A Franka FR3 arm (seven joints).
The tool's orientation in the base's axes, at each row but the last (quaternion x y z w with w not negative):
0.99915 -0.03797 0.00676 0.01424
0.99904 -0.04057 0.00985 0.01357
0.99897 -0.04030 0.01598 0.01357
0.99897 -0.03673 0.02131 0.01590
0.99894 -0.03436 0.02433 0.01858
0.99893 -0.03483 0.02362 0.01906
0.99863 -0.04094 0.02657 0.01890
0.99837 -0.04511 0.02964 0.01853
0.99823 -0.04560 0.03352 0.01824
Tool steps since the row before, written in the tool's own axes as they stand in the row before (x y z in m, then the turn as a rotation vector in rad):
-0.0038 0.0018 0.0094 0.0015 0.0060 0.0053
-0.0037 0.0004 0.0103 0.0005 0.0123 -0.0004
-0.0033 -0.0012 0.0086 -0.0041 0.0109 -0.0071
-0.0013 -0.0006 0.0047 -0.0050 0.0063 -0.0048
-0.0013 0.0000 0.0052 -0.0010 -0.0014 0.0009
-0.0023 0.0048 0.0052 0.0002 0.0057 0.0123
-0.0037 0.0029 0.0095 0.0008 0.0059 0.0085
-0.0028 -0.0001 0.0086 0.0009 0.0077 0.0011
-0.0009 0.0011 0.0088 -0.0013 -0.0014 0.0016
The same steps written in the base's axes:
-0.0038 -0.0018 -0.0094 0.0011 -0.0062 -0.0051
-0.0035 -0.0004 -0.0104 -0.0005 -0.0123 0.0007
-0.0029 0.0012 -0.0087 -0.0052 -0.0103 0.0072
-0.0011 0.0005 -0.0048 -0.0056 -0.0058 0.0048
-0.0010 -0.0001 -0.0053 -0.0009 0.0014 -0.0010
-0.0024 -0.0048 -0.0051 0.0004 -0.0062 -0.0121
-0.0034 -0.0030 -0.0096 0.0007 -0.0063 -0.0082
-0.0023 0.0000 -0.0088 0.0003 -0.0078 -0.0008
-0.0004 -0.0014 -0.0088 -0.0011 0.0014 -0.0017

